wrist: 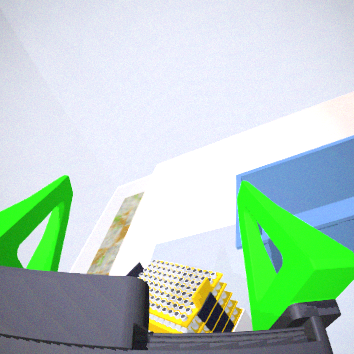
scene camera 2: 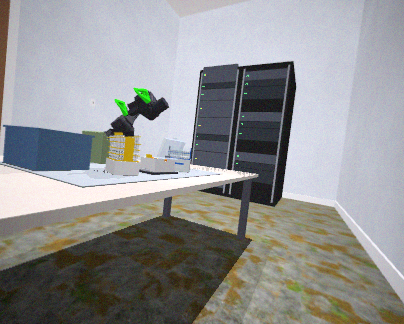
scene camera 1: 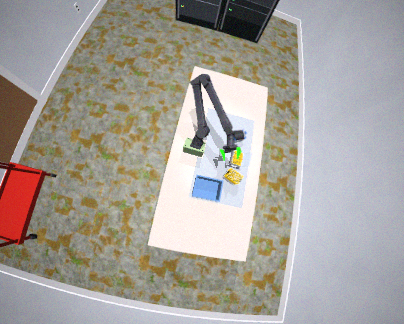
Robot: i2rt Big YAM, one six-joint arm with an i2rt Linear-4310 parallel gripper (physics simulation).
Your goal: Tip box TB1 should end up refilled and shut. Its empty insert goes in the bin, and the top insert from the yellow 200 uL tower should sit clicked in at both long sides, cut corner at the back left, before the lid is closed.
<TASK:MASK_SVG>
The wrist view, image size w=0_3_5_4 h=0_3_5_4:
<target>my gripper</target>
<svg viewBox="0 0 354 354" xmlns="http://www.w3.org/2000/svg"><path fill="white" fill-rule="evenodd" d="M0 211L0 354L333 354L325 328L341 315L335 298L354 279L354 254L348 248L276 205L247 181L241 181L237 194L237 209L252 330L148 332L149 285L146 281L127 275L57 271L72 200L72 188L68 175L62 175L33 195ZM257 222L281 252L283 262L277 274L262 243ZM51 212L43 236L26 268L23 268L17 258L17 248Z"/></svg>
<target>tip insert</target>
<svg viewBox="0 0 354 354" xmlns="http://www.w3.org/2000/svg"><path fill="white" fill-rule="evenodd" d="M138 261L125 275L141 278L148 283L149 314L153 314L155 317L158 316L160 319L163 318L165 321L168 320L171 323L176 323L176 325L188 327L190 330L190 322L195 322L195 315L207 294L215 289L215 285L219 283L219 279L223 274L161 260L156 261L156 259L151 260L151 263L146 268L143 268L140 261Z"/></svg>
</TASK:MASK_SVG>
